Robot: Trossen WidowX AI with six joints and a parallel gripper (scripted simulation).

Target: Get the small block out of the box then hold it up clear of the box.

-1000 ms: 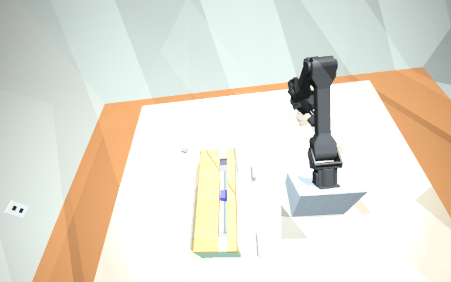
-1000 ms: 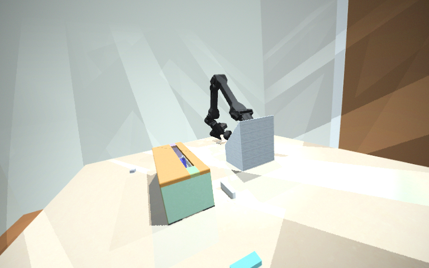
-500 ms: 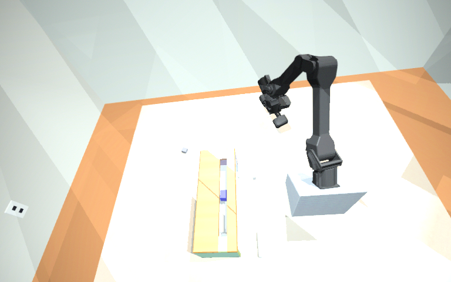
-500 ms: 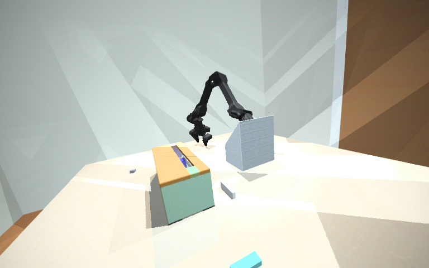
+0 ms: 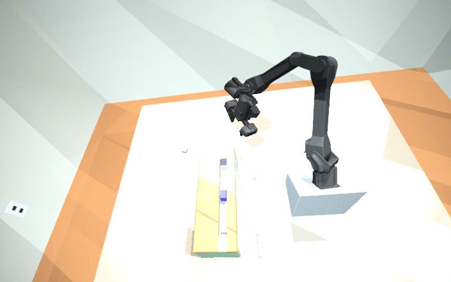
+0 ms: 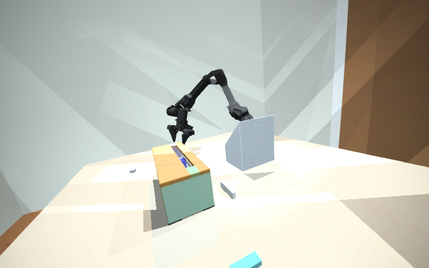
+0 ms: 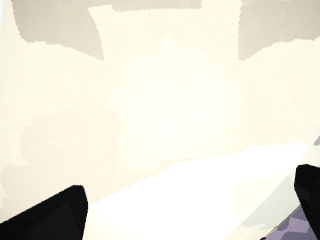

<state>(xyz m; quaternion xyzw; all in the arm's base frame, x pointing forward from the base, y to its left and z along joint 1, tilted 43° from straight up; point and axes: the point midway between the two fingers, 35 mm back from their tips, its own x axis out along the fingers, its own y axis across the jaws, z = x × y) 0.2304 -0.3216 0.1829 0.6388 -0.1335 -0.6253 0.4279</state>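
The long box is 310 mm to the left of my gripper tip, 80 mm ahead of it and 20 mm below it. Also, from my gripper tip: cyan block (700 mm to the left, 120 mm ahead, 80 mm below); grey piece (270 mm ahead, 80 mm below, 10 mm to the left); blue block (310 mm to the left, 90 mm ahead).
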